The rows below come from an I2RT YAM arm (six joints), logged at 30 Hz.
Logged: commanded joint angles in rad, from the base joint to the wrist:
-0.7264, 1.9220, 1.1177, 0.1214, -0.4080, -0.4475
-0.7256, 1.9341, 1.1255, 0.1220, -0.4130, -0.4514
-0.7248, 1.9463, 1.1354, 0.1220, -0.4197, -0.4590
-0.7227, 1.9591, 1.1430, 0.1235, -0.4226, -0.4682
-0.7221, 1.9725, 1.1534, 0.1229, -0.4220, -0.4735
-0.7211, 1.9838, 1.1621, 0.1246, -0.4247, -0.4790
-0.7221, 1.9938, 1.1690, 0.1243, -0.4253, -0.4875
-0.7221, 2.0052, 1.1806, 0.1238, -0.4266, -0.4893
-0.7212, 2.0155, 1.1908, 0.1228, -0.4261, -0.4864
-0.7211, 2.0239, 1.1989, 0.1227, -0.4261, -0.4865
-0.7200, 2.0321, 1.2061, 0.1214, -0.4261, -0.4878
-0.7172, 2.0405, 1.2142, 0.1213, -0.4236, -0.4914
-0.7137, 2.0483, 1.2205, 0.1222, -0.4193, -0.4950
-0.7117, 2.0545, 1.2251, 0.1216, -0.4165, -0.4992
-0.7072, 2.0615, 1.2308, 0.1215, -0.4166, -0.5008
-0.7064, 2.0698, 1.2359, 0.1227, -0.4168, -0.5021
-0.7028, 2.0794, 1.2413, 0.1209, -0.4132, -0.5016
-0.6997, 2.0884, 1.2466, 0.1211, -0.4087, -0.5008
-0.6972, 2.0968, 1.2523, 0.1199, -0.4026, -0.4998
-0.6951, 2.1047, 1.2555, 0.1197, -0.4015, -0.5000
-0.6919, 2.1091, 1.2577, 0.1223, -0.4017, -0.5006
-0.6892, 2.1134, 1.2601, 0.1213, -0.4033, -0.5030
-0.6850, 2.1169, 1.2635, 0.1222, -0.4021, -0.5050
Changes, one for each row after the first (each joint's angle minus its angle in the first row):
0.0008, 0.0121, 0.0078, 0.0006, -0.0050, -0.0039
0.0016, 0.0243, 0.0177, 0.0006, -0.0117, -0.0115
0.0037, 0.0371, 0.0253, 0.0021, -0.0146, -0.0207
0.0043, 0.0505, 0.0357, 0.0015, -0.0140, -0.0260
0.0053, 0.0618, 0.0444, 0.0032, -0.0167, -0.0315
0.0043, 0.0718, 0.0513, 0.0029, -0.0173, -0.0400
0.0043, 0.0832, 0.0629, 0.0024, -0.0186, -0.0418
0.0052, 0.0935, 0.0731, 0.0014, -0.0181, -0.0389
0.0053, 0.1019, 0.0812, 0.0013, -0.0181, -0.0390
0.0064, 0.1101, 0.0884, 0.0000, -0.0181, -0.0403
0.0092, 0.1185, 0.0965, -0.0001, -0.0156, -0.0439
0.0127, 0.1263, 0.1028, 0.0008, -0.0113, -0.0475
0.0147, 0.1325, 0.1074, 0.0002, -0.0085, -0.0517
0.0192, 0.1395, 0.1131, 0.0001, -0.0086, -0.0533
0.0200, 0.1478, 0.1182, 0.0013, -0.0088, -0.0546
0.0236, 0.1574, 0.1236, -0.0005, -0.0052, -0.0541
0.0267, 0.1664, 0.1289, -0.0003, -0.0007, -0.0533
0.0292, 0.1748, 0.1346, -0.0015, 0.0054, -0.0523
0.0313, 0.1827, 0.1378, -0.0017, 0.0065, -0.0525
0.0345, 0.1871, 0.1400, 0.0009, 0.0063, -0.0531
0.0372, 0.1914, 0.1424, -0.0001, 0.0047, -0.0555
0.0414, 0.1949, 0.1458, 0.0008, 0.0059, -0.0575

